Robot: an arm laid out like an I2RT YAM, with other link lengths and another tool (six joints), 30 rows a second.
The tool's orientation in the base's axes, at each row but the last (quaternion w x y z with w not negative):
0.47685, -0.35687, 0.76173, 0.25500
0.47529, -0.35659, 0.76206, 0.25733
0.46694, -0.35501, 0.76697, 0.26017
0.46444, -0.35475, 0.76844, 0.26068
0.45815, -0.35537, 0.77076, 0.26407
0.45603, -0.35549, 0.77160, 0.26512
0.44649, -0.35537, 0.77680, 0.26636
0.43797, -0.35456, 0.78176, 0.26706
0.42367, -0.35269, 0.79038, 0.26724
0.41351, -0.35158, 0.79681, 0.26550
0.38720, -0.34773, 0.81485, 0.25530
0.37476, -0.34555, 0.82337, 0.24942
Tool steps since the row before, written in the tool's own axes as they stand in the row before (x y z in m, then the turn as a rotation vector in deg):
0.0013, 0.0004, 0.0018, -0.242, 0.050, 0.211
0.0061, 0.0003, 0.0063, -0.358, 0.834, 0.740
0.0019, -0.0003, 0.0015, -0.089, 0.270, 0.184
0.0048, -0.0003, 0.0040, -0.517, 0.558, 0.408
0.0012, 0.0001, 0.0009, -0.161, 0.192, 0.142
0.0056, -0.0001, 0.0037, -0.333, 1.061, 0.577
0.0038, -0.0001, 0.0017, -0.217, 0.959, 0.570
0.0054, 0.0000, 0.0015, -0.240, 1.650, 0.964
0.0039, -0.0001, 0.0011, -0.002, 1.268, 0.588
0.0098, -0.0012, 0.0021, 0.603, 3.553, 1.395
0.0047, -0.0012, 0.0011, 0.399, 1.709, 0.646
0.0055, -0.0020, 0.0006, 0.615, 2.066, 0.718
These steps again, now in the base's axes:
0.0003, 0.0012, -0.0019, 0.146, 0.257, 0.135
0.0014, 0.0030, -0.0081, -0.152, 1.160, 0.062
0.0004, 0.0003, -0.0024, -0.087, 0.327, 0.020
0.0008, 0.0013, -0.0061, -0.060, 0.796, 0.328
0.0000, 0.0004, -0.0015, -0.025, 0.270, 0.097
0.0001, 0.0009, -0.0066, -0.431, 1.169, 0.131
-0.0004, 0.0000, -0.0041, -0.394, 1.066, 0.022
-0.0012, -0.0006, -0.0054, -0.736, 1.779, -0.070
-0.0009, -0.0006, -0.0039, -0.710, 1.196, -0.134
-0.0021, -0.0026, -0.0095, -2.360, 2.964, -0.761
-0.0007, -0.0017, -0.0046, -1.196, 1.368, -0.440
-0.0009, -0.0030, -0.0050, -1.538, 1.561, -0.599

